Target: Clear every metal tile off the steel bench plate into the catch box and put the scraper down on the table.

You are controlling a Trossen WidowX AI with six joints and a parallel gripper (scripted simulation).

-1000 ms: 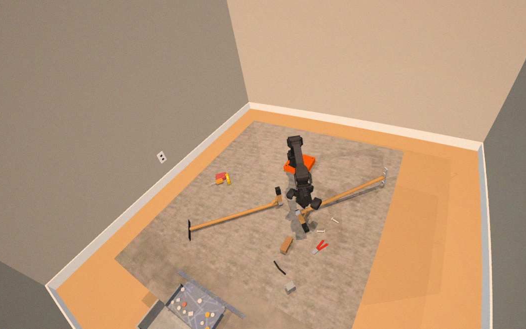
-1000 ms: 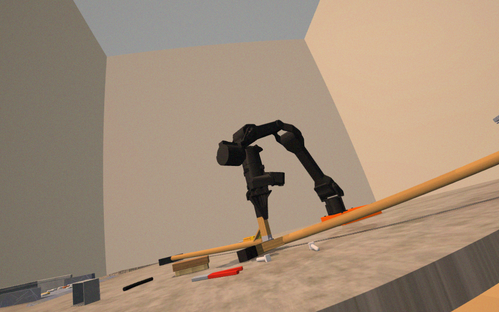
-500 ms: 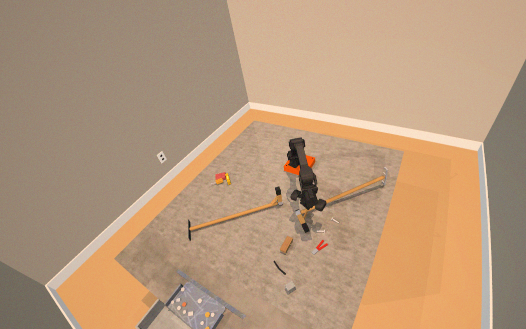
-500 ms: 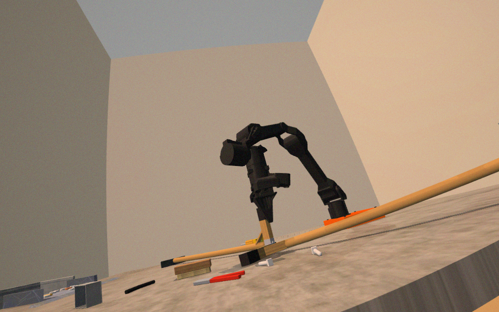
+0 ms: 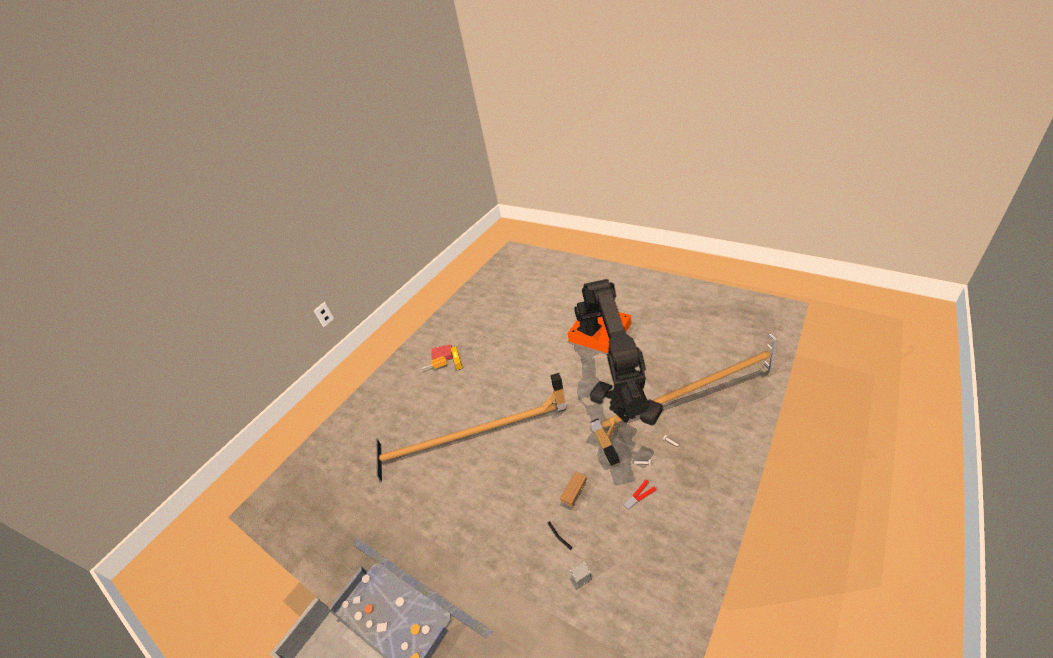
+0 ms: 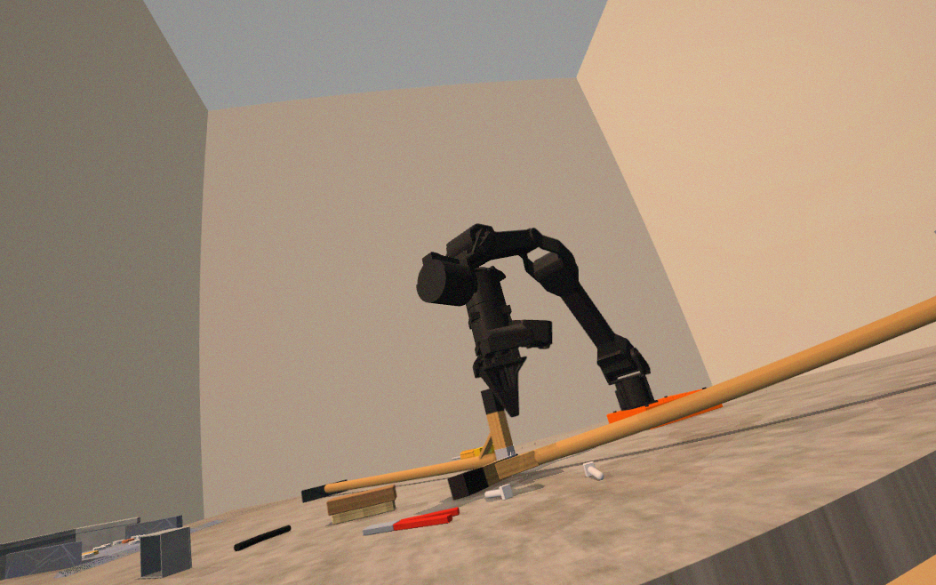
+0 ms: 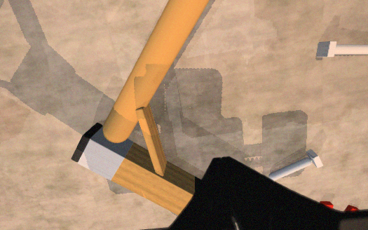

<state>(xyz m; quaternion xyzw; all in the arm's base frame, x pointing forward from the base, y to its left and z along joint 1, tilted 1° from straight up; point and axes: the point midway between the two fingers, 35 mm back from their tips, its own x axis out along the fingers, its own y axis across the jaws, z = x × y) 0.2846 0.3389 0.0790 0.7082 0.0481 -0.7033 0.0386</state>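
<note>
Right now my gripper tip is 260 mm short of the long scraper, 380 mm to the left of it and 20 mm above it. The rest, counted from my gripper tip: wooden block (220 mm ahead, 20 mm to the right, 70 mm below); grey cube (380 mm ahead, 130 mm to the left, 60 mm below); black strip (340 mm ahead, 30 mm to the left, 80 mm below).
</note>
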